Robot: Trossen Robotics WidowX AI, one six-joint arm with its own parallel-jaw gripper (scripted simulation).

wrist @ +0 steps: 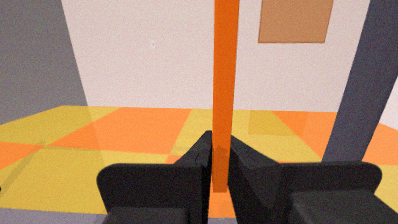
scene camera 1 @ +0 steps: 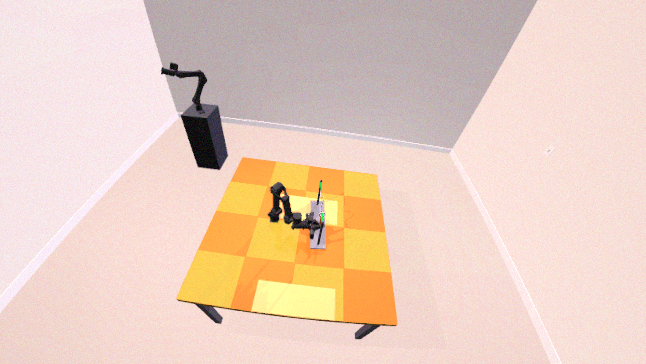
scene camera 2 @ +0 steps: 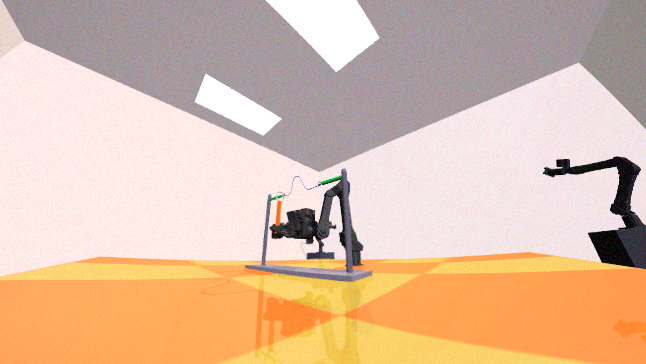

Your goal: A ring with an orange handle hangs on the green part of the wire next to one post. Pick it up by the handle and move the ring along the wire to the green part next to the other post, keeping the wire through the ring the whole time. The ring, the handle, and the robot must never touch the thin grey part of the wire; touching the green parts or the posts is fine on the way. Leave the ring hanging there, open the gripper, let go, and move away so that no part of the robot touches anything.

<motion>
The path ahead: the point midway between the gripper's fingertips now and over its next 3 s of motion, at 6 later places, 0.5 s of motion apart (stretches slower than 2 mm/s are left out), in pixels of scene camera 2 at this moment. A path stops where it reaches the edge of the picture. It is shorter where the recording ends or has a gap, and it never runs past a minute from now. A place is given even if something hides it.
The gripper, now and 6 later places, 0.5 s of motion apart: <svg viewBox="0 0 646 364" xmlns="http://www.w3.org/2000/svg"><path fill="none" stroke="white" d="M270 227L273 227L277 226L283 227L293 227L311 216L321 200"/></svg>
</motion>
